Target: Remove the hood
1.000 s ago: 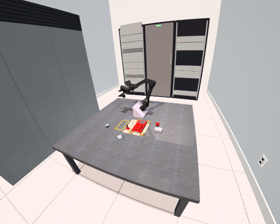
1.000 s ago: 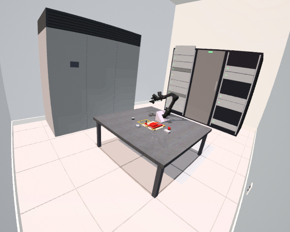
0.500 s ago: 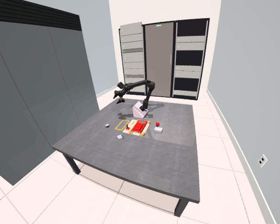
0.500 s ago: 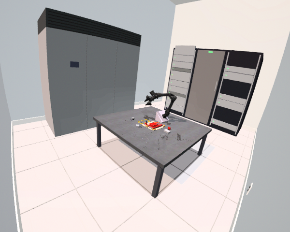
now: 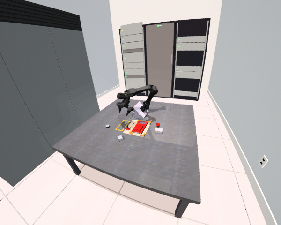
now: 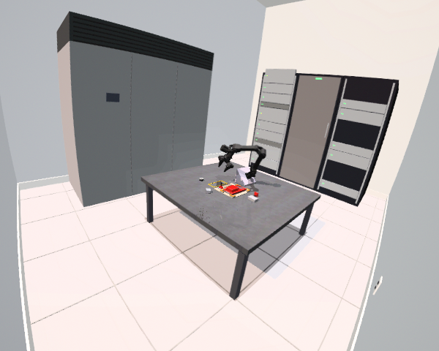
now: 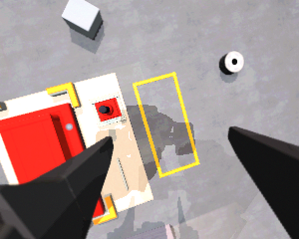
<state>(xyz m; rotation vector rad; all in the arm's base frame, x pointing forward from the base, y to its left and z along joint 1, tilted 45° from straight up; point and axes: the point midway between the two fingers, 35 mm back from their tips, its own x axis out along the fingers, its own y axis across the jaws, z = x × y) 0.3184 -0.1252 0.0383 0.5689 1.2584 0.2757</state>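
The hood lies 170 mm to the left of my gripper tip and 120 mm below it. From my gripper tip the other things lie so: grey disc (190 mm to the right, 160 mm below, 80 mm ahead).
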